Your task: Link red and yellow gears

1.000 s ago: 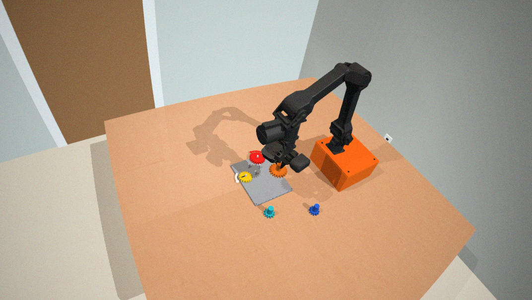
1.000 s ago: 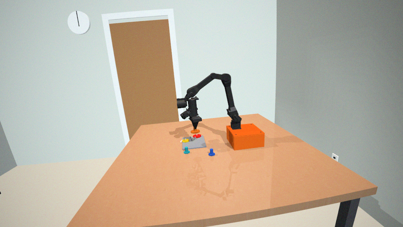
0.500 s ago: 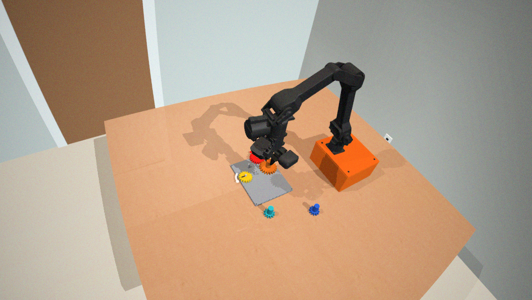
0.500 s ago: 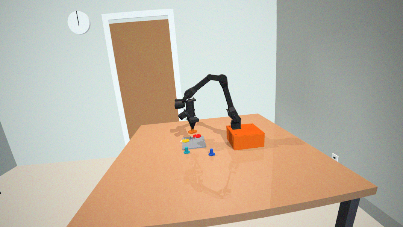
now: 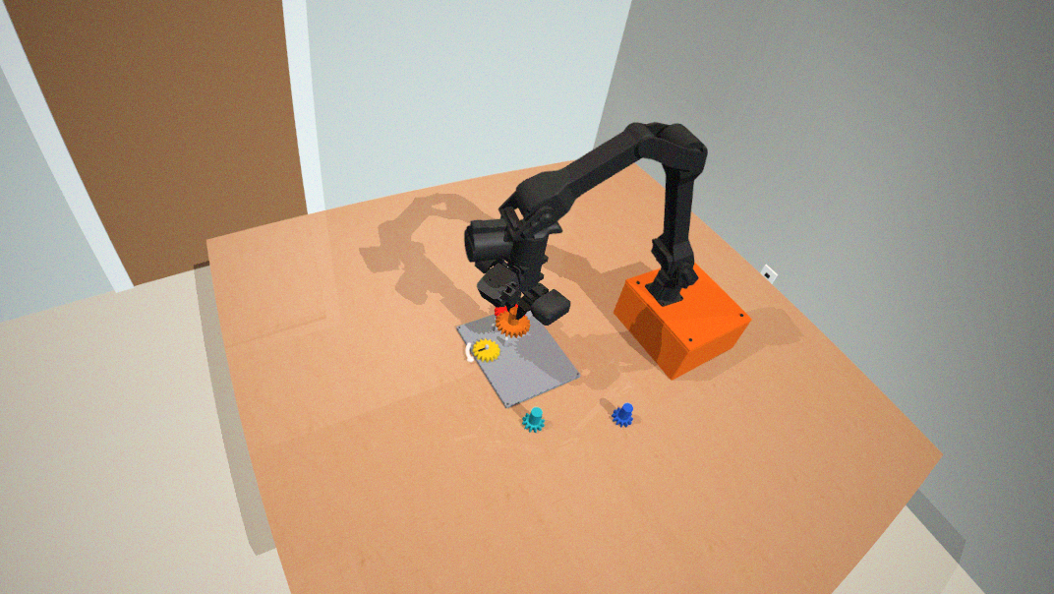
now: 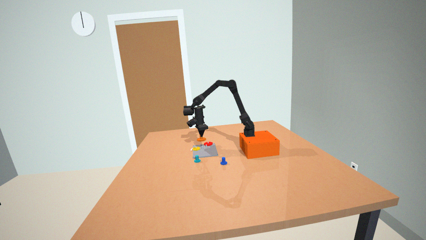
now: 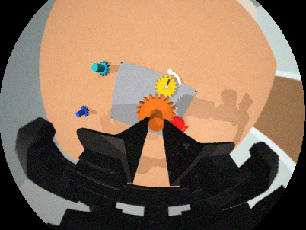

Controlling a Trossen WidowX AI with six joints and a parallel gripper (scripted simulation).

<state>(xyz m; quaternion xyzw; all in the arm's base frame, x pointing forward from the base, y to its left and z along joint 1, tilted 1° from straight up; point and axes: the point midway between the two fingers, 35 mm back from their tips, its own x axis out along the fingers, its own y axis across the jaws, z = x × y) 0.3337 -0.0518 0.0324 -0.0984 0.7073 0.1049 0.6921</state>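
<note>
The yellow gear lies 90 mm below my gripper tip, 40 mm ahead of it and 10 mm to the right of it. From my gripper tip the other things lie so: orange gear: 10 mm below; red gear: 90 mm below, 80 mm to the right, 40 mm behind; teal gear: 170 mm to the left, 90 mm below, 30 mm ahead.
</note>
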